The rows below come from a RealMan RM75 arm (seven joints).
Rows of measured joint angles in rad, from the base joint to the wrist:
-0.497 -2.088 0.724 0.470 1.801 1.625 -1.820
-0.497 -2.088 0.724 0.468 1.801 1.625 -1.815
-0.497 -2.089 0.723 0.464 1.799 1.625 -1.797
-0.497 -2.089 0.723 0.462 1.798 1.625 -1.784
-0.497 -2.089 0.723 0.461 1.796 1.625 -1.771
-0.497 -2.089 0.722 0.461 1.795 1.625 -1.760
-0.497 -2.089 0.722 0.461 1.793 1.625 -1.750
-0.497 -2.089 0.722 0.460 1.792 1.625 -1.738
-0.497 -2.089 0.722 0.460 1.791 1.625 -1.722
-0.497 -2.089 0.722 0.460 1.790 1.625 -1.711
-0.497 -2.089 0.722 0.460 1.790 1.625 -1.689
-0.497 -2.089 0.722 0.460 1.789 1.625 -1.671
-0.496 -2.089 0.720 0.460 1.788 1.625 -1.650
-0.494 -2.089 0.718 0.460 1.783 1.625 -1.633
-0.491 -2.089 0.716 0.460 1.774 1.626 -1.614
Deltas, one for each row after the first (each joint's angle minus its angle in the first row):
0.000 0.000 0.000 -0.002 0.000 0.000 0.005
0.000 -0.001 -0.001 -0.006 -0.002 0.000 0.023
0.000 -0.001 -0.001 -0.008 -0.003 0.000 0.036
0.000 -0.001 -0.001 -0.009 -0.005 0.000 0.049
0.000 -0.001 -0.002 -0.009 -0.006 0.000 0.060
0.000 -0.001 -0.002 -0.009 -0.008 0.000 0.070
0.000 -0.001 -0.002 -0.010 -0.009 0.000 0.082
0.000 -0.001 -0.002 -0.010 -0.010 0.000 0.098
0.000 -0.001 -0.002 -0.010 -0.011 0.000 0.109
0.000 -0.001 -0.002 -0.010 -0.011 0.000 0.131
0.000 -0.001 -0.002 -0.010 -0.012 0.000 0.149
0.001 -0.001 -0.004 -0.010 -0.013 0.000 0.170
0.003 -0.001 -0.006 -0.010 -0.018 0.000 0.187
0.006 -0.001 -0.008 -0.010 -0.027 0.001 0.206

